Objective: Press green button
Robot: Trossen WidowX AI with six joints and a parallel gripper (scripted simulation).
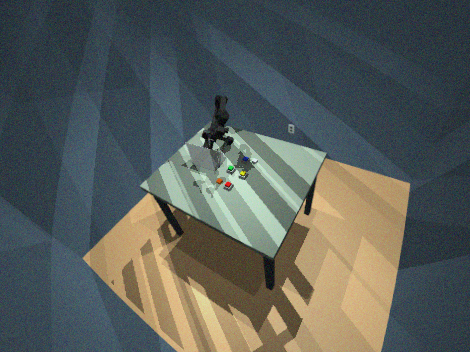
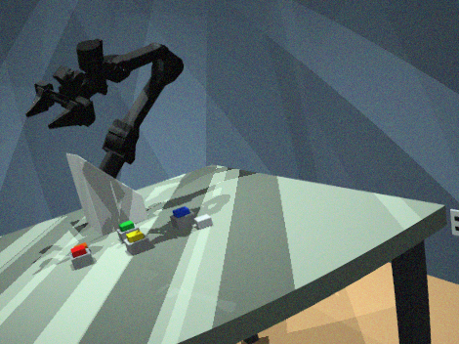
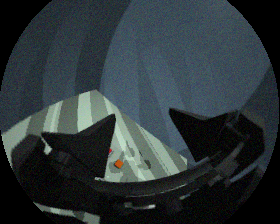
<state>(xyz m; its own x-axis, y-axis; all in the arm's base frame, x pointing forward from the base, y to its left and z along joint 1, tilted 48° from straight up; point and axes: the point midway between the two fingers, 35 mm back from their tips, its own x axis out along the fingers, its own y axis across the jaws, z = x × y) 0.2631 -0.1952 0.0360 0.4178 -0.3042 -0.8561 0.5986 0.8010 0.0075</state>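
Now: gripper tip 5 cm past the green button, 13 cm to the right of it and 30 cm above it. Round my gripper tip: yellow button 6 cm ahead, 14 cm to the left, 30 cm below; orange block 5 cm behind, 1 cm to the left, 32 cm below; red button 3 cm ahead, 30 cm below.
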